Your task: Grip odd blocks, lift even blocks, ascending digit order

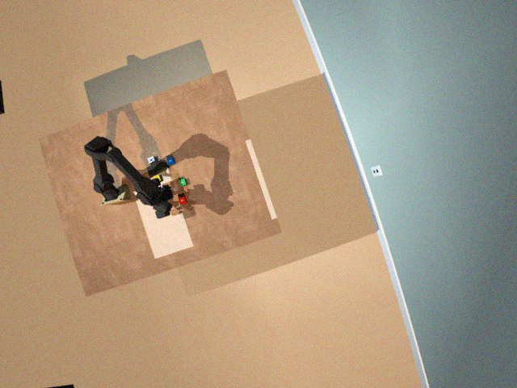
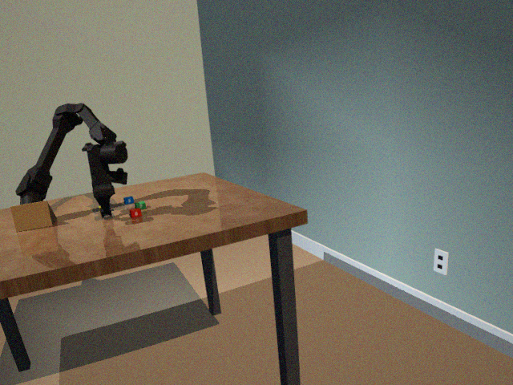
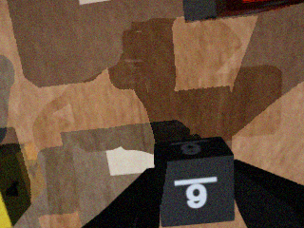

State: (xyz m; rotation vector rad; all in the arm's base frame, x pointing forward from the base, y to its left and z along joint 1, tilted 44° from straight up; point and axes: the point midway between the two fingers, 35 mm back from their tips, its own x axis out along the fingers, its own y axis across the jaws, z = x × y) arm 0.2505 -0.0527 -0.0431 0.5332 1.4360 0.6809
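My gripper tip is right at the black block. Round my gripper tip: yellow block 2 cm behind, 11 cm to the left, 1 cm below; then green block 11 cm ahead, 6 cm to the left, 1 cm below; then red block 9 cm ahead, 3 cm to the right, 1 cm below.
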